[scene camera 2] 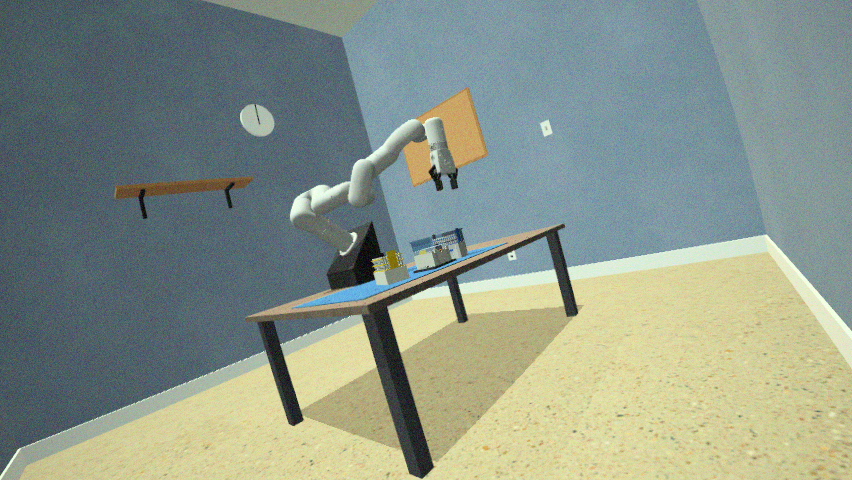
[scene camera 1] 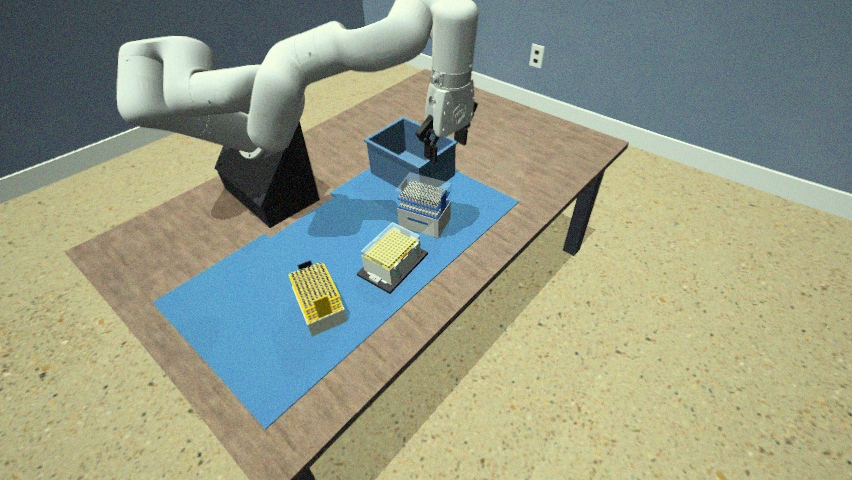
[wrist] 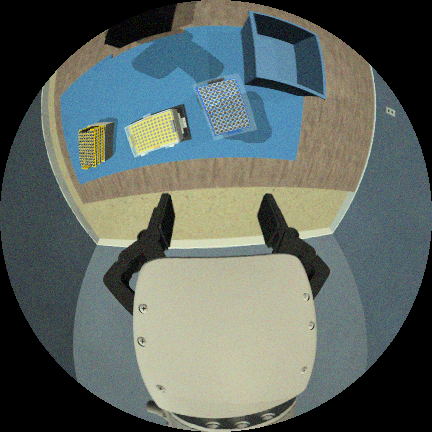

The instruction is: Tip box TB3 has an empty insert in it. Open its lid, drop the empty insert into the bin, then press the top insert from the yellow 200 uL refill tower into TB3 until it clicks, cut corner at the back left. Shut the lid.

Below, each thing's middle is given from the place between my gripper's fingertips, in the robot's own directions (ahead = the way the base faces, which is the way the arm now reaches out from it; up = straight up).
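Labels:
Blue bin (scene camera 1: 394,151): my gripper 14 cm to the right of it, 28 cm past it, 22 cm above it.

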